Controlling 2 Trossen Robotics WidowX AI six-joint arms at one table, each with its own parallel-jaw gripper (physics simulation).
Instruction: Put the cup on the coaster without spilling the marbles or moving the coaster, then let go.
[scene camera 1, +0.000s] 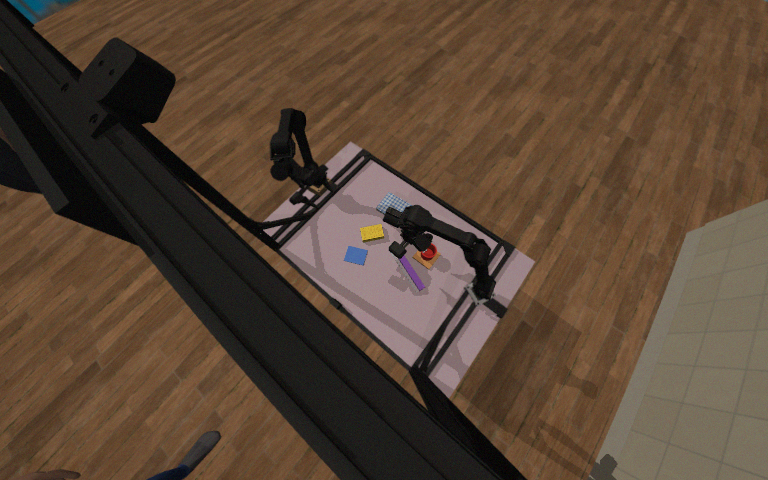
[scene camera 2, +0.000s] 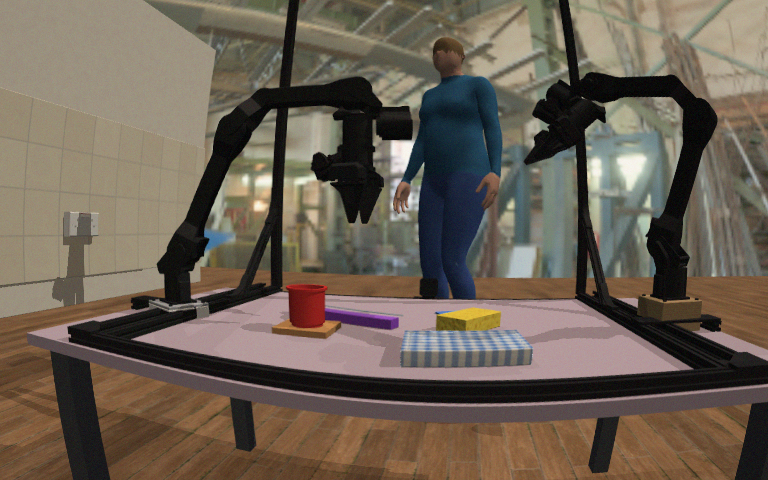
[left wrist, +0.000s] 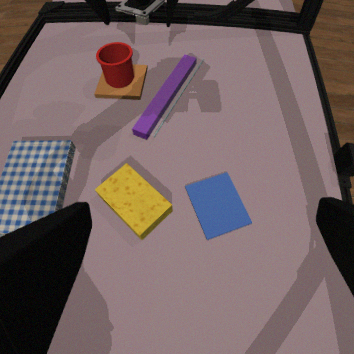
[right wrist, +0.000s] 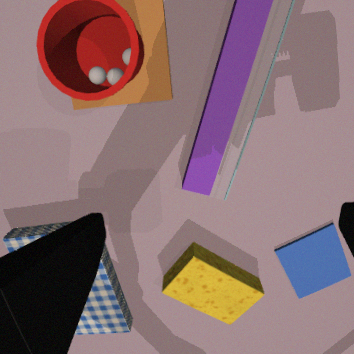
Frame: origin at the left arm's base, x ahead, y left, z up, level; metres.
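Where they show: left gripper, fingertip midpoint: (scene camera 1: 325, 200) (scene camera 2: 530, 160) (left wrist: 205, 211); right gripper, fingertip midpoint: (scene camera 1: 407, 244) (scene camera 2: 358, 223) (left wrist: 137, 24) (right wrist: 222, 219); left arm's base at its link origin: (scene camera 1: 317, 181) (scene camera 2: 669, 297); right arm's base at its link origin: (scene camera 1: 480, 291) (scene camera 2: 177, 301) (left wrist: 139, 2).
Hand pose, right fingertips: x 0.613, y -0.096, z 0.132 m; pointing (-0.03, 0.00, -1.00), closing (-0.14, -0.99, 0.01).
Note:
Each offset is from my right fingertips to the top centre of the thing. "spot": to the spot under its first point.
The red cup @(dx +0.082, dy +0.067, dz -0.111 m) (scene camera 1: 428, 251) (scene camera 2: 306, 306) (left wrist: 118, 67) (right wrist: 107, 42) stands upright on the square orange-brown coaster @(dx +0.083, dy +0.065, dz -0.179 m) (scene camera 1: 424, 262) (scene camera 2: 280, 328) (left wrist: 131, 92) (right wrist: 159, 60). In the right wrist view, grey marbles @(dx +0.065, dy +0.081, dz -0.156 m) (right wrist: 97, 75) lie at the bottom of the cup; three show. My right gripper (scene camera 2: 359, 217) (right wrist: 222, 219) is open and empty, pointing down high above the table, apart from the cup. My left gripper (scene camera 2: 530, 160) (left wrist: 205, 211) is open and empty, raised well away from the cup and coaster, angled down toward the table.
A purple bar @(dx +0.034, dy -0.045, dz -0.170 m) (scene camera 1: 412, 273) (scene camera 2: 362, 318) (left wrist: 165, 96) (right wrist: 225, 95) lies beside the coaster, with a thin clear strip along it. A yellow sponge @(dx -0.207, dy +0.017, dz -0.160 m) (scene camera 1: 372, 232) (scene camera 2: 468, 319) (left wrist: 134, 200) (right wrist: 215, 290), blue square @(spot: dx -0.209, dy -0.120, dz -0.187 m) (scene camera 1: 356, 255) (left wrist: 218, 206) (right wrist: 315, 261) and checked cloth @(dx -0.178, dy +0.202, dz -0.165 m) (scene camera 2: 466, 348) (left wrist: 35, 180) lie farther off.

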